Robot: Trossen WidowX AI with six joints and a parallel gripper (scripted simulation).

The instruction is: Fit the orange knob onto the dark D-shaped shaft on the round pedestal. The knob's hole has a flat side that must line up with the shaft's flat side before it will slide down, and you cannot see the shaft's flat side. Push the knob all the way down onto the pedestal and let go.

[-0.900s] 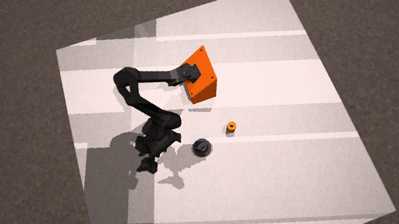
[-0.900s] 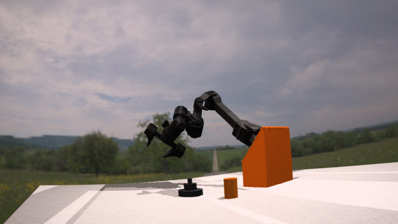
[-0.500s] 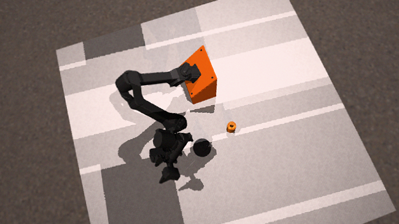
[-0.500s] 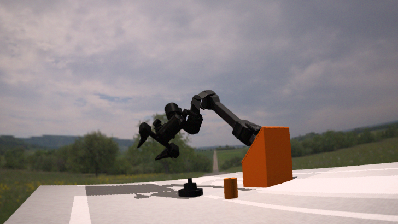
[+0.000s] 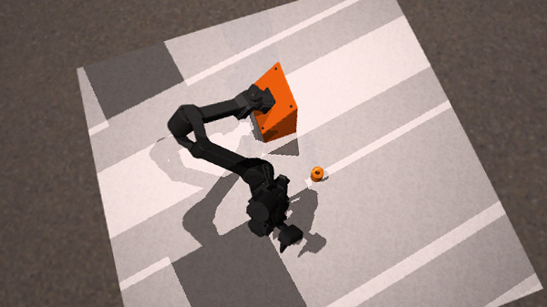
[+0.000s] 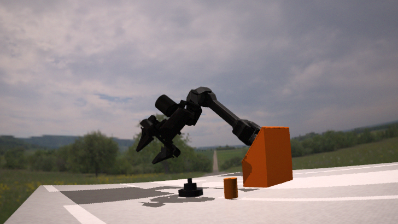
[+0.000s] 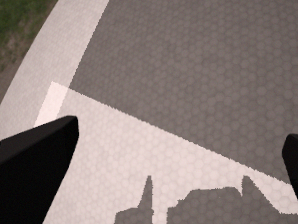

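My gripper tip is now 240 mm to the right of the orange knob, 150 mm past it and 110 mm above it. Also, from my gripper tip: dark pedestal with shaft (120 mm behind, 110 mm below, 80 mm to the left).
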